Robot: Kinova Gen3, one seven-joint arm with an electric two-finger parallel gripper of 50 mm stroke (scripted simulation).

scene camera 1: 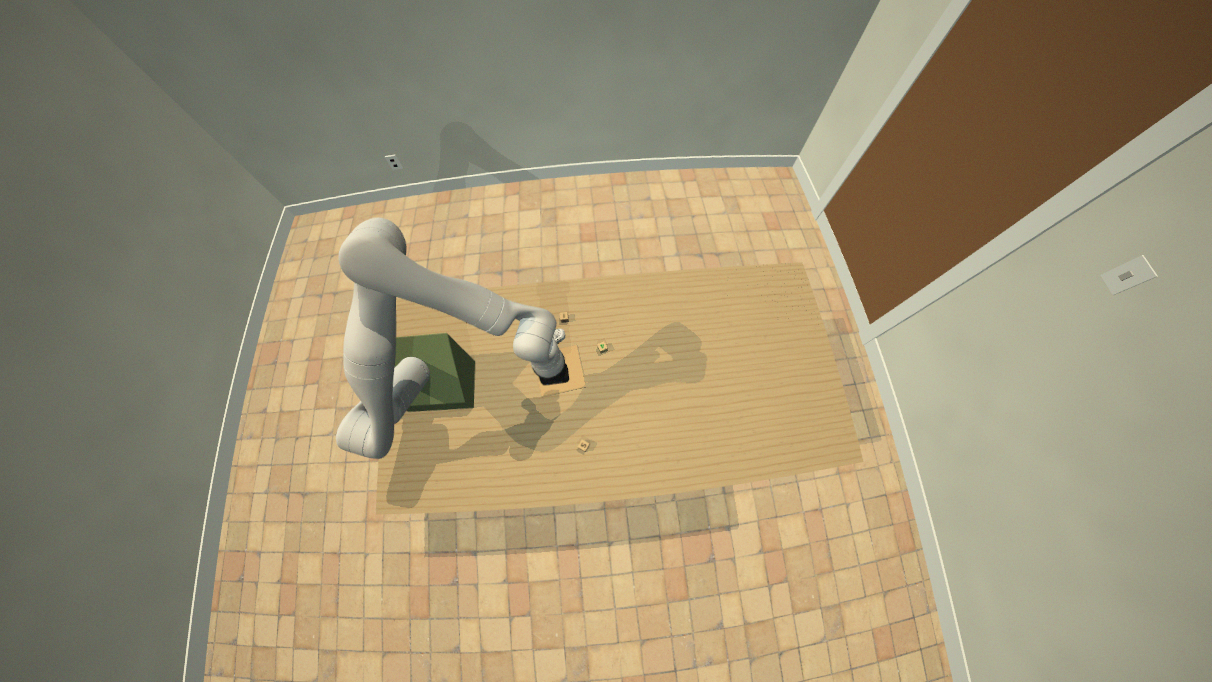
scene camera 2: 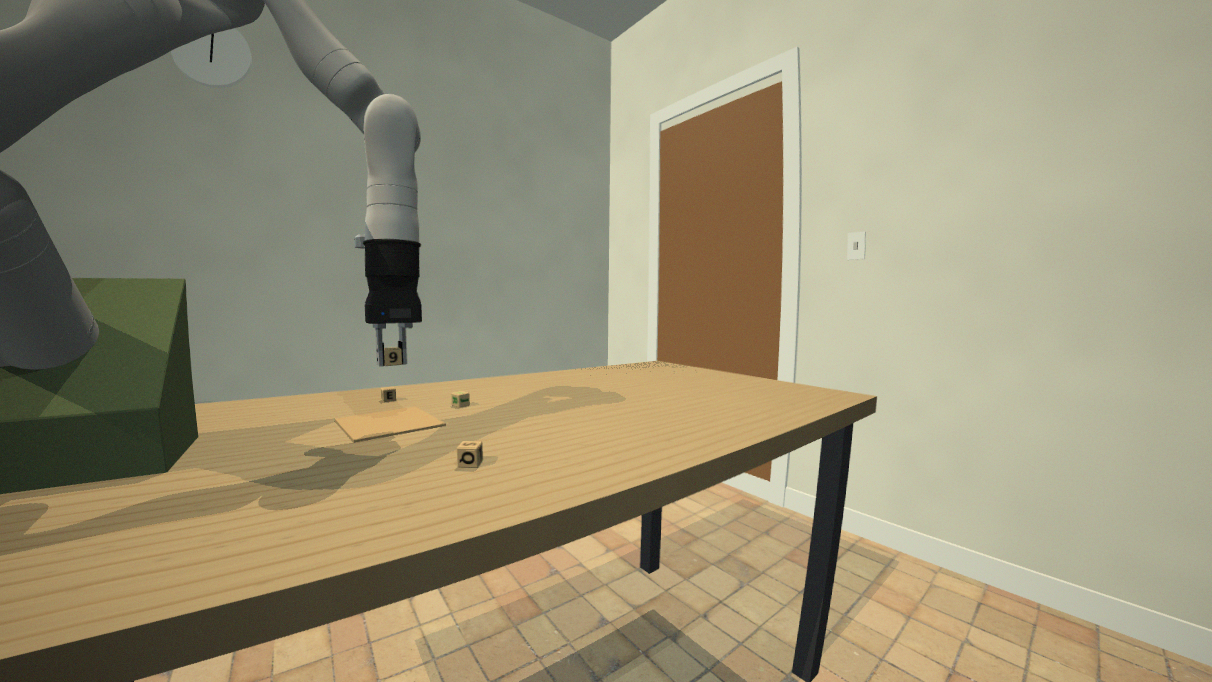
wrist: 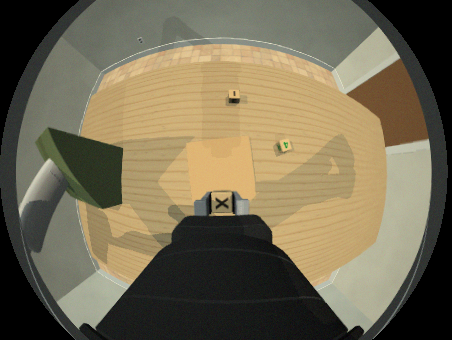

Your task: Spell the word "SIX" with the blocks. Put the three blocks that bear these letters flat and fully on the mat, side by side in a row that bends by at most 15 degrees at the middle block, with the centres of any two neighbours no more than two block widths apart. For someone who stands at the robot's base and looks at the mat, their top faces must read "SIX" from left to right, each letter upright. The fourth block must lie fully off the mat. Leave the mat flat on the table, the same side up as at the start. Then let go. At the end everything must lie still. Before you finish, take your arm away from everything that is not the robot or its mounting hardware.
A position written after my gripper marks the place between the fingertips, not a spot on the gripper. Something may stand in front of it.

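Observation:
Mat [scene camera 2: 370, 426], [scene camera 1: 576, 378], [wrist: 218, 164], visible. My gripper [scene camera 2: 392, 364], [wrist: 222, 199], visible.

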